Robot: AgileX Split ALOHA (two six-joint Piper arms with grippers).
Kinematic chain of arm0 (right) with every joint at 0, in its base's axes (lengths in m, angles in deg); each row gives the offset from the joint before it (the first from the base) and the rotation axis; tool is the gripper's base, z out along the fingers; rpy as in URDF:
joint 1: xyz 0 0 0.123 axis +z
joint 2: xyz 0 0 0 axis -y
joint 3: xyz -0.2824 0 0.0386 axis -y
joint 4: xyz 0.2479 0 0.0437 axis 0.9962 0 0.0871
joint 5: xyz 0 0 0 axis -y
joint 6: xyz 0.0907 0 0.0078 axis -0.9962 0 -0.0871
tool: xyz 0 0 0 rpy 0 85 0
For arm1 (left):
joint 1: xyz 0 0 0.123 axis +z
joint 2: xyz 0 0 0 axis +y
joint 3: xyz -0.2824 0 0.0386 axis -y
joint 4: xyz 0.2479 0 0.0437 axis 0.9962 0 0.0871
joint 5: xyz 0 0 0 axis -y
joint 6: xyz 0.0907 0 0.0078 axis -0.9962 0 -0.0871
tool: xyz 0 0 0 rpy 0 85 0
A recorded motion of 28 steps. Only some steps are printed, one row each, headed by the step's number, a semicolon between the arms.
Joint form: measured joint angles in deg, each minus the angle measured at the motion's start. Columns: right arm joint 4, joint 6, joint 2, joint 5, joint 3, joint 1; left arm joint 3, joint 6, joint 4, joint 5, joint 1, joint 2.
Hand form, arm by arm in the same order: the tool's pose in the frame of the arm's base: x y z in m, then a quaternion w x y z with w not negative. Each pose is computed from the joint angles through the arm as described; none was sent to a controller.
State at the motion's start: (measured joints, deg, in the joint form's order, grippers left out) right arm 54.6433 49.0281 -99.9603 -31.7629 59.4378 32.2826; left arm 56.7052 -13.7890 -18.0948 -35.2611 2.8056 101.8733
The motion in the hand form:
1: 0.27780 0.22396 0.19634 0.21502 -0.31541 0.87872 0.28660; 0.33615 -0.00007 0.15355 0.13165 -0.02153 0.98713 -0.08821
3: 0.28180 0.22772 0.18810 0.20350 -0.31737 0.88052 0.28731; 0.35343 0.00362 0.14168 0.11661 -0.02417 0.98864 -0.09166
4: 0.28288 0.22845 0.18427 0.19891 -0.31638 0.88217 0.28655; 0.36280 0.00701 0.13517 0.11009 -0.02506 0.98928 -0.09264
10: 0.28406 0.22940 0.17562 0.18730 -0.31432 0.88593 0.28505; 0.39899 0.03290 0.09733 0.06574 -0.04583 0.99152 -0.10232
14: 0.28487 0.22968 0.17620 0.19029 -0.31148 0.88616 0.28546; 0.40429 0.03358 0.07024 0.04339 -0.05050 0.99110 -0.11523
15: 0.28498 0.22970 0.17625 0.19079 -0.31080 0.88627 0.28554; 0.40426 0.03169 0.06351 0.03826 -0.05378 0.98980 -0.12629
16: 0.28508 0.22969 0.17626 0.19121 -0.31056 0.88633 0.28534; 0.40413 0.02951 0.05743 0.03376 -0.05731 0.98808 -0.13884
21: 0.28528 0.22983 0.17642 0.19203 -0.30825 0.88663 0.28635; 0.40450 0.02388 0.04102 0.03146 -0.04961 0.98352 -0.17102
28: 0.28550 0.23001 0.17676 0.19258 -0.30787 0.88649 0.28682; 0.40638 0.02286 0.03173 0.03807 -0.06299 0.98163 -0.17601
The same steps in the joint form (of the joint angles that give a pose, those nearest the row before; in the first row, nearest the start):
1: 0.19 0.15 -1.09 -0.23 0.85 0.23; 2.15 0.00 0.00 -0.42 0.00 2.63
3: 0.36 0.45 -3.15 -0.76 1.86 0.29; 6.41 -0.27 -0.17 -1.87 0.58 7.33
4: 0.41 0.45 -3.86 -0.77 2.00 0.29; 8.81 -0.58 -0.17 -2.62 1.07 9.83
10: 0.52 0.45 -5.27 -0.87 2.05 0.29; 20.00 -1.28 -0.16 -7.68 4.69 21.73
14: 0.82 0.45 -5.28 -0.56 2.14 0.29; 21.92 -2.73 -2.08 -7.74 4.97 26.64
15: 0.88 0.45 -5.27 -0.49 2.14 0.29; 21.97 -3.82 -3.93 -7.74 4.97 27.69
16: 0.89 0.45 -5.27 -0.43 2.14 0.29; 22.00 -5.08 -6.03 -7.82 4.97 28.65
21: 1.18 0.45 -5.27 -0.32 2.14 0.29; 22.04 -10.99 -12.08 -7.45 4.97 31.27
28: 1.24 0.45 -5.27 -0.32 2.21 0.29; 22.11 -11.65 -14.29 -5.64 4.92 32.69

